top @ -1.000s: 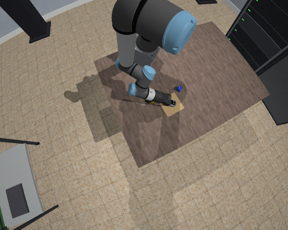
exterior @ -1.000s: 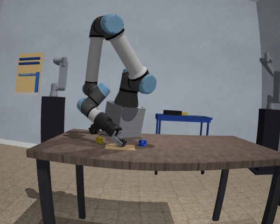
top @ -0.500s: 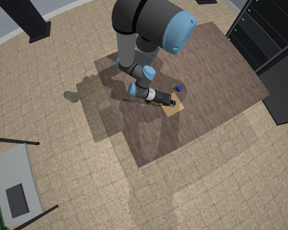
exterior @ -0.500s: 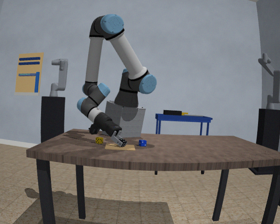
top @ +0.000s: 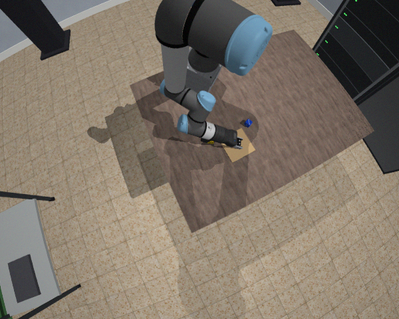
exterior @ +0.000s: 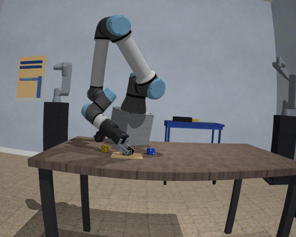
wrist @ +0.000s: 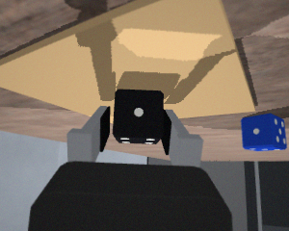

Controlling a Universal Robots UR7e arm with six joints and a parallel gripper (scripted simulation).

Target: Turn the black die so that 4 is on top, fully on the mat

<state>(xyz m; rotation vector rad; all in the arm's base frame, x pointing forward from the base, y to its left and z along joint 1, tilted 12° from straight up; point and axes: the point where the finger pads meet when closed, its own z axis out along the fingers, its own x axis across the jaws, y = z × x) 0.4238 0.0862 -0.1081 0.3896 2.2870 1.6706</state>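
My gripper is now 10 mm above the black die. Also, from my hand: blue die (100 mm behind, 90 mm to the left, 10 mm below); then tan mat (20 mm below, 10 mm to the right); then yellow die (130 mm to the right, 60 mm behind, 10 mm below).
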